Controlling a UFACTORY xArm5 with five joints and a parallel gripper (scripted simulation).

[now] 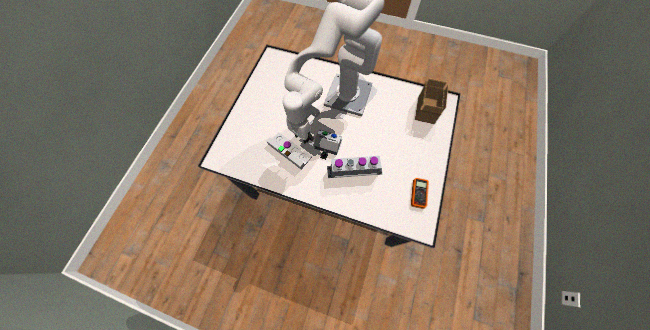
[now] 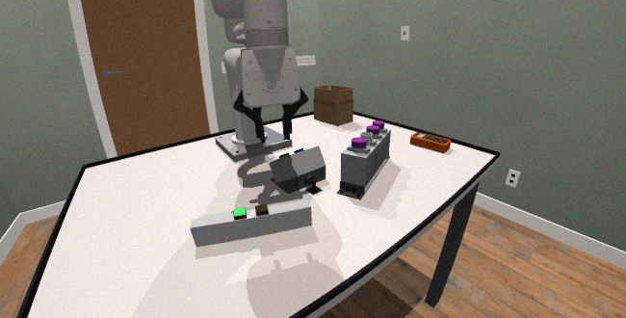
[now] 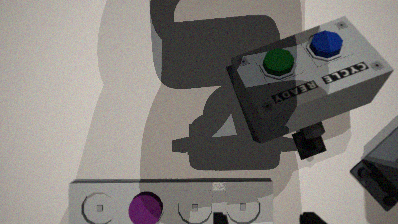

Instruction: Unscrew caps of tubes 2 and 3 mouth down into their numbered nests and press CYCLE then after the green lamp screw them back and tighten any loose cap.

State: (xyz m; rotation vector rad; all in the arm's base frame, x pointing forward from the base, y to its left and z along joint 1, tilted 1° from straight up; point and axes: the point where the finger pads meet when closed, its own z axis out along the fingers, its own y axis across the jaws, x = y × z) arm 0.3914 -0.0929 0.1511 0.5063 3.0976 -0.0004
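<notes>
Now: hand 280 mm to the right of the purple cap and 60 mm above it. Round my hand: key housing (120 mm below, 90 mm to the left, 80 mm behind); blue key (120 mm to the left, 110 mm below, 100 mm behind); green key (110 mm below, 100 mm behind, 70 mm to the left).
</notes>
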